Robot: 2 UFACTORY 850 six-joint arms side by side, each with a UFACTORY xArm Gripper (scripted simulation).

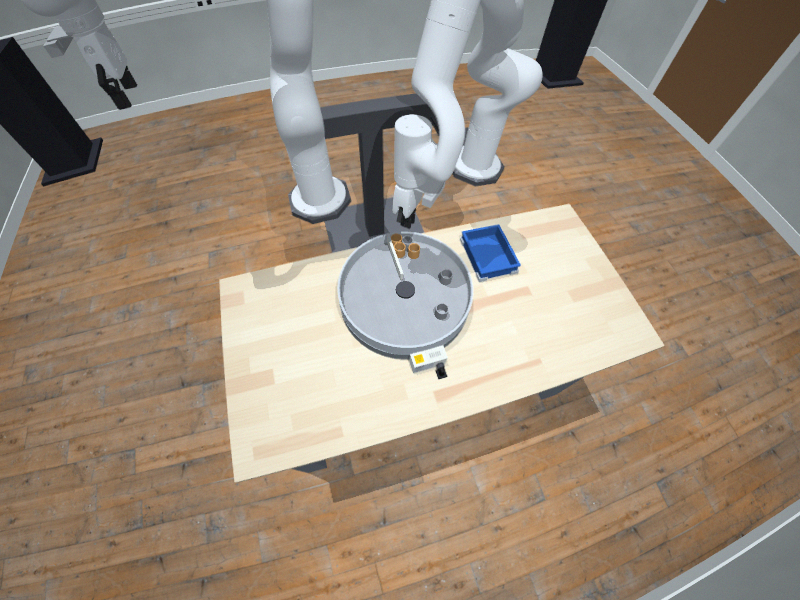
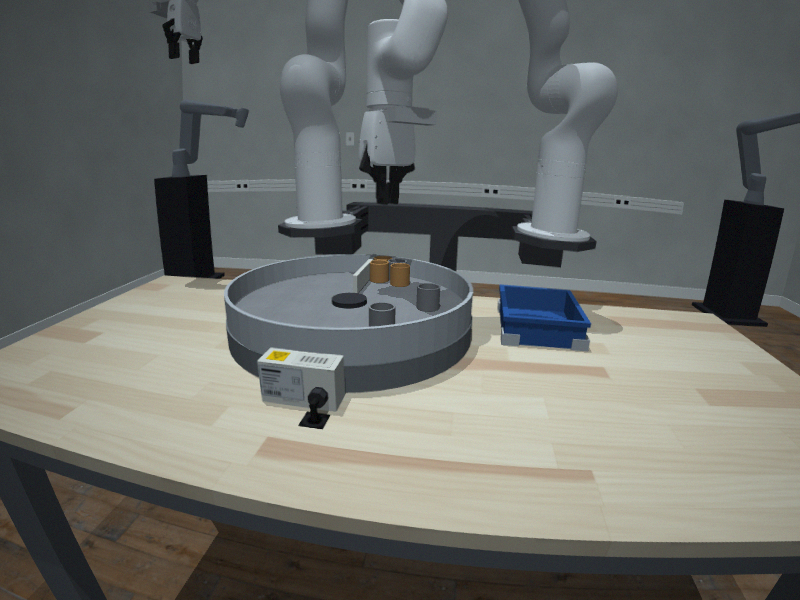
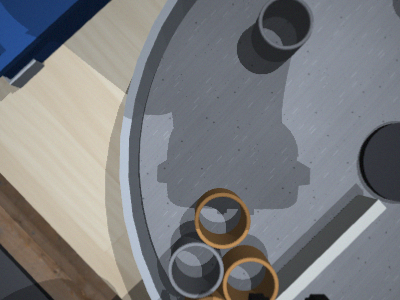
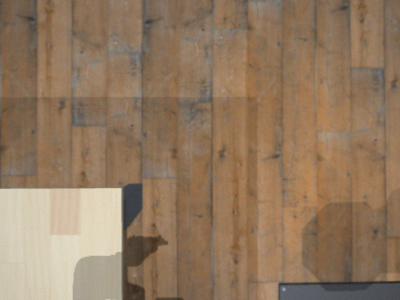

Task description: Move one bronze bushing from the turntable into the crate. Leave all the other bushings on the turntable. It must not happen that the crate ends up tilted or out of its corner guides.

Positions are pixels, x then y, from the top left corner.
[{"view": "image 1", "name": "my left gripper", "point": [407, 224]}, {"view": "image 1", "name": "my right gripper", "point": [128, 97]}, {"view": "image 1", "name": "blue crate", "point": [489, 247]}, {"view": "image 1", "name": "grey turntable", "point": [401, 312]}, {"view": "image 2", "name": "my left gripper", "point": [387, 203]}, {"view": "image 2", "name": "blue crate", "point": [525, 305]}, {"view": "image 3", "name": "bronze bushing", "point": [232, 238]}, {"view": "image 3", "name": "grey turntable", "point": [298, 140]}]
